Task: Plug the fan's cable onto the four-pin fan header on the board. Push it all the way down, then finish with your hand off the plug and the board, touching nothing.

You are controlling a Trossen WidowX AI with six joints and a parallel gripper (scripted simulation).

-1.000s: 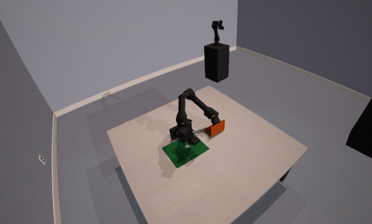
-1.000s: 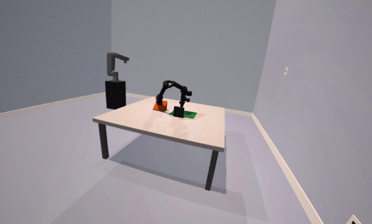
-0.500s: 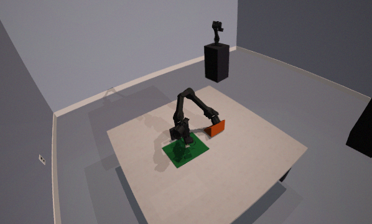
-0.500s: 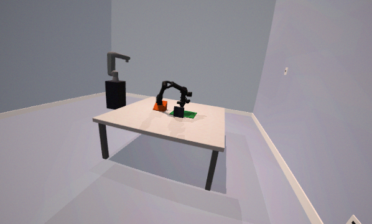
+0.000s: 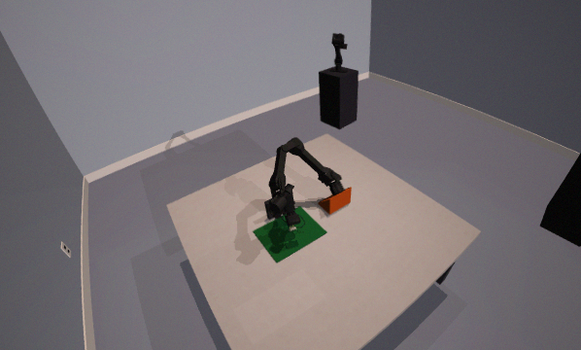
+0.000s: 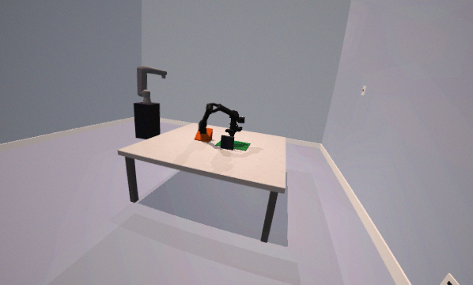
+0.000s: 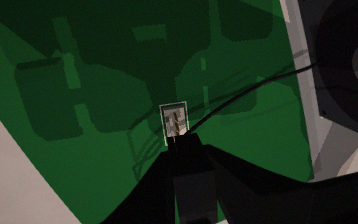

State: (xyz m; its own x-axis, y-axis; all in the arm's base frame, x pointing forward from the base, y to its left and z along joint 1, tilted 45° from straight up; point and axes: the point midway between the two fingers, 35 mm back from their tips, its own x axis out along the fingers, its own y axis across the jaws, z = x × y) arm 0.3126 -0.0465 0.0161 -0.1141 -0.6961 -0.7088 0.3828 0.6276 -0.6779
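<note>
My gripper tip is now 80 mm above the green board, 20 mm short of it and 10 mm to the right of it. From my gripper tip the other things lie so: black fan 140 mm to the right, 20 mm behind, 10 mm below; black plug 10 mm behind, 10 mm above.
</note>
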